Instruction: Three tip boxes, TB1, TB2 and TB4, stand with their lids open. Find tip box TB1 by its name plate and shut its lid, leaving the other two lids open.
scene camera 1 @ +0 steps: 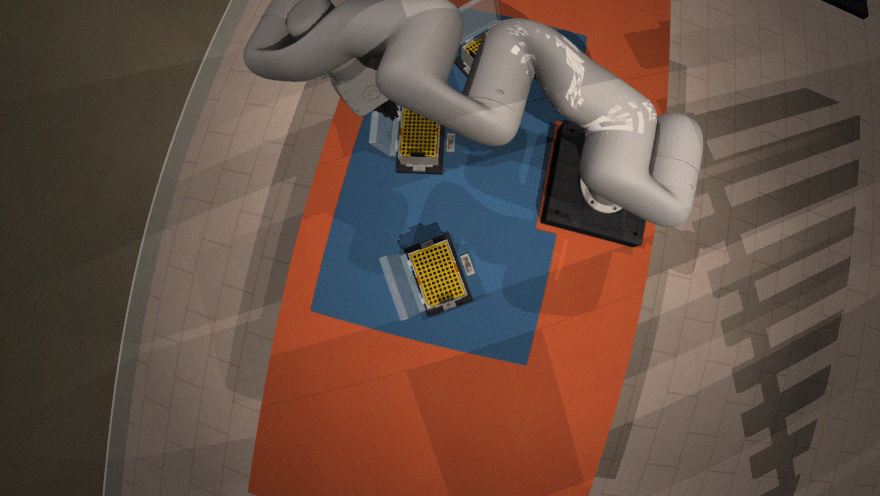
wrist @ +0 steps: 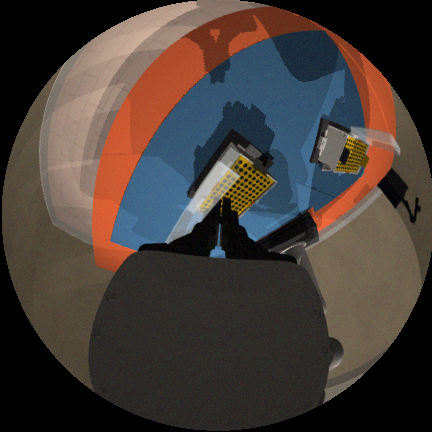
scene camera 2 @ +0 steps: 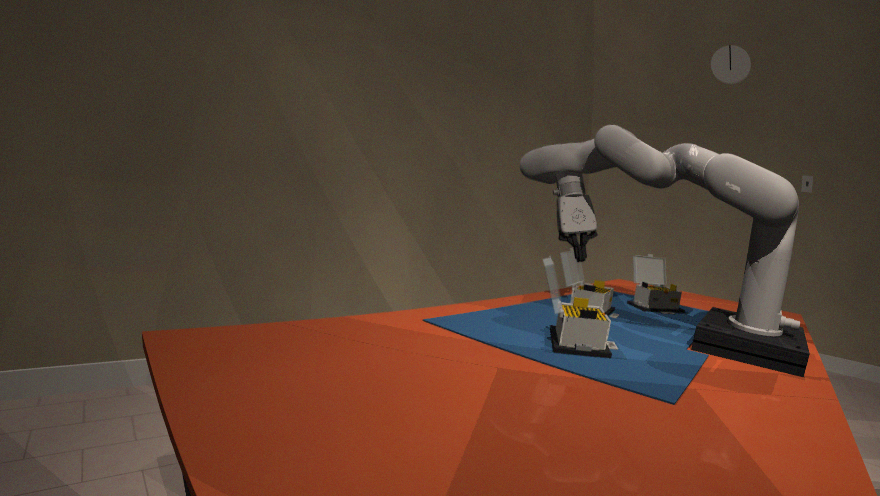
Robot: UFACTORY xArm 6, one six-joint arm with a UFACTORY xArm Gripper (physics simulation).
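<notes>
The middle tip box, TB1, has its clear lid standing open on the side away from the robot base. Its name plate is too small to read. My gripper is shut and empty, fingers pointing down, above TB1 close to the top of its lid; contact cannot be told. TB2 has its lid open. TB4 has its lid open.
The boxes stand on a blue mat on the orange table. The black robot base is on the mat's right side. The arm passes over part of TB2 in scene camera 1.
</notes>
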